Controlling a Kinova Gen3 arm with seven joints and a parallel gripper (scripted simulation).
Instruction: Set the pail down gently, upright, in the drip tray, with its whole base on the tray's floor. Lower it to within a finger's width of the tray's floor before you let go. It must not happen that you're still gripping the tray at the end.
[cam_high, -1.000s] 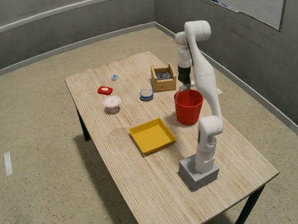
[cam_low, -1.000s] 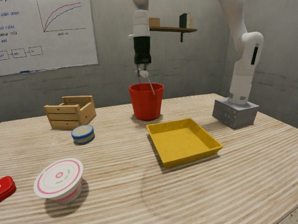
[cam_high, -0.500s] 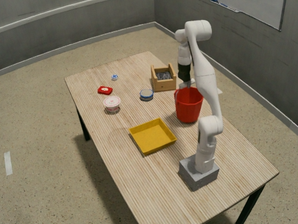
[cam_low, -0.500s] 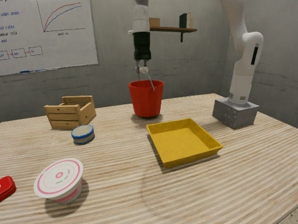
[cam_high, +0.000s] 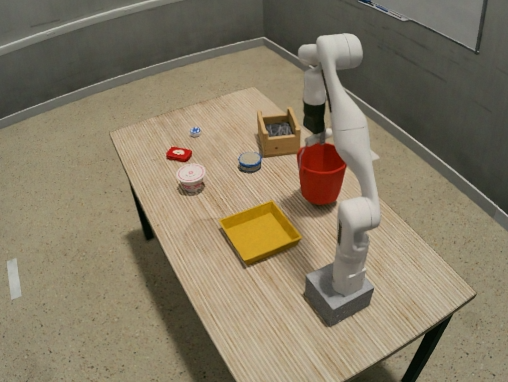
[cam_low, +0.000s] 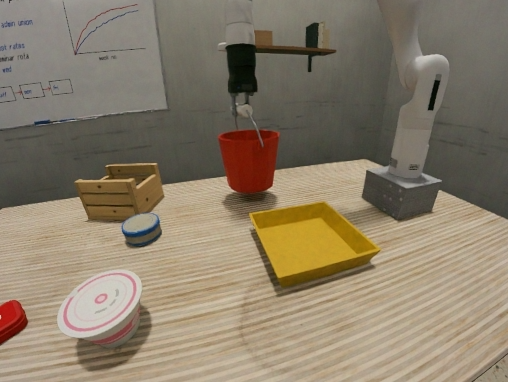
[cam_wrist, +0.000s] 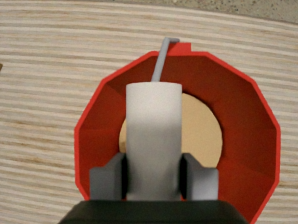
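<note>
The red pail lies 10 cm below my hand and 1 cm behind it. Round my hand: yellow drip tray (29 cm to the left, 27 cm below, 8 cm behind); blue-rimmed round tin (31 cm ahead, 26 cm below, 14 cm to the left); pail handle (3 cm below, 1 cm behind).
</note>
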